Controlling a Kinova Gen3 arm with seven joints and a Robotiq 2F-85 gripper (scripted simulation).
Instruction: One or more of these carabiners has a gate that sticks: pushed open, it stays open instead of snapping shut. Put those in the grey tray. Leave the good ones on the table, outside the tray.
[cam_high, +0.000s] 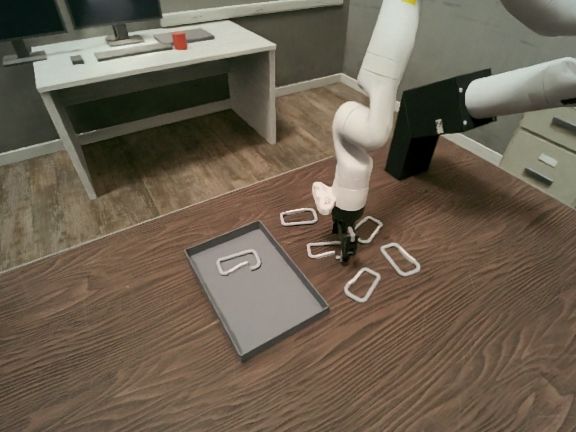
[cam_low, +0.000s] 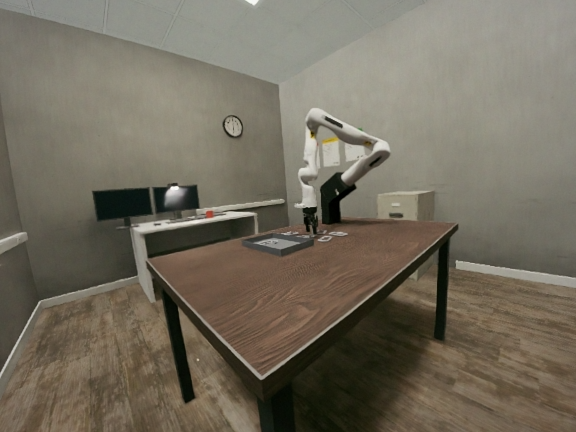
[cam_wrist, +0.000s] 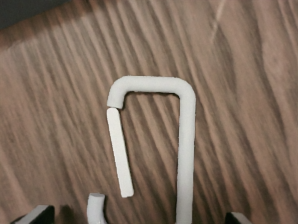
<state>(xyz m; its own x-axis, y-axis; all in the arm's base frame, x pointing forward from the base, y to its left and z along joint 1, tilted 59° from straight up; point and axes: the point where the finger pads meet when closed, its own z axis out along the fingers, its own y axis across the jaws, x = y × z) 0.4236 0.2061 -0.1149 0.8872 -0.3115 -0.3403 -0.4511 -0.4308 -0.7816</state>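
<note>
Right now my hand is 23 cm short of the grey tray, 3 cm to the left of it and 1 cm above it.
</note>
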